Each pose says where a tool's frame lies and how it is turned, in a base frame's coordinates. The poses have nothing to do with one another.
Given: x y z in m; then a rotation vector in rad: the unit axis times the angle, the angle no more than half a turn.
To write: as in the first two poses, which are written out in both.
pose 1, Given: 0.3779 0.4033 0.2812 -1.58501 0.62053 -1.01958
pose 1, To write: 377.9 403.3 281.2 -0.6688 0.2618 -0.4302 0.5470
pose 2, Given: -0.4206 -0.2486 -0.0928 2.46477 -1.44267 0.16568
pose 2, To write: -420.6 -248.6 -92.8 0.8531 -0.4993 0.0573 0.1400
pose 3, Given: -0.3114 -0.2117 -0.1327 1.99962 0.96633 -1.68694
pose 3, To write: -311.4 -211.7 -132.7 0.7059 0.3411 -0.5955 0.1754
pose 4, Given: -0.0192 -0.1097 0.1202 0.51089 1.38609 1.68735
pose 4, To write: -19.2 -109.7 120.2 0.2052 0.5567 0.6777 0.4345
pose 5, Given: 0.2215 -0.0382 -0.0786 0.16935 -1.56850 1.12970
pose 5, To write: 221.5 -38.2 -78.6 0.0720 -0.6669 0.4803 0.5651
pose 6, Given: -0.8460 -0.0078 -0.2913 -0.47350 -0.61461 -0.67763
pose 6, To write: -846.0 -7.8 -291.3 -0.2264 -0.2939 -0.3240 0.8703
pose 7, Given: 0.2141 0.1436 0.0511 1.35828 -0.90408 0.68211
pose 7, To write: 214.1 143.6 51.1 0.5940 -0.3954 0.2983 0.6339
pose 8, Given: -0.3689 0.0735 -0.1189 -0.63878 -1.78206 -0.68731
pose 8, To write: -368.9 73.5 -118.9 -0.2681 -0.7479 -0.2884 0.5344
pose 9, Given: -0.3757 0.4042 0.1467 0.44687 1.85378 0.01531
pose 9, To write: -375.7 404.2 146.7 0.1911 0.7927 0.0065 0.5789
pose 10, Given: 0.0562 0.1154 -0.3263 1.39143 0.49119 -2.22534
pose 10, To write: 56.2 115.4 -326.3 0.5067 0.1789 -0.8104 0.2336
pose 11, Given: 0.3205 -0.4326 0.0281 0.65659 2.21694 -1.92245
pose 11, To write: 320.5 -432.6 28.1 0.2179 0.7356 -0.6379 0.0673
